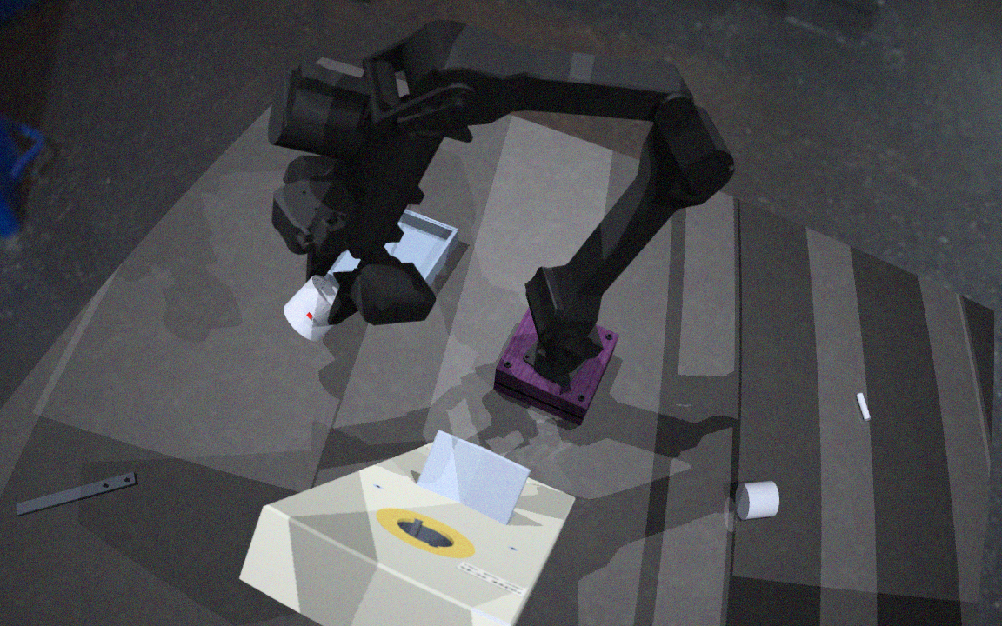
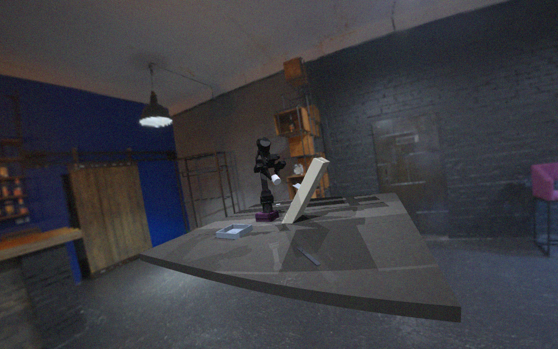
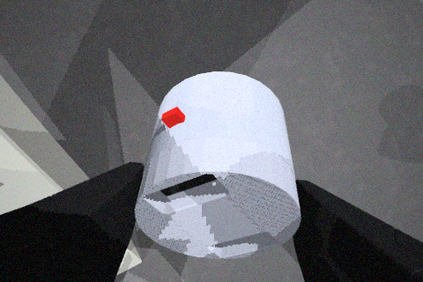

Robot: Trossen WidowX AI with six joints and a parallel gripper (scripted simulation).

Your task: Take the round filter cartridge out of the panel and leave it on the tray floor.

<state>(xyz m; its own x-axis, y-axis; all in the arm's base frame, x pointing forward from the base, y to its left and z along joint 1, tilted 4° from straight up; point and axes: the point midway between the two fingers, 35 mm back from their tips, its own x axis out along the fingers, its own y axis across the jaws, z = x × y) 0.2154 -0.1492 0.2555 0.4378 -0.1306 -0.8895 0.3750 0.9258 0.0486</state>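
The light blue tray is 240 mm behind my gripper tip, 150 mm to the right of it and 270 mm below it. The rest, counted from my gripper tip: small white stick: 460 mm behind, 520 mm to the left, 280 mm below; then round filter cartridge: right at my gripper tip.
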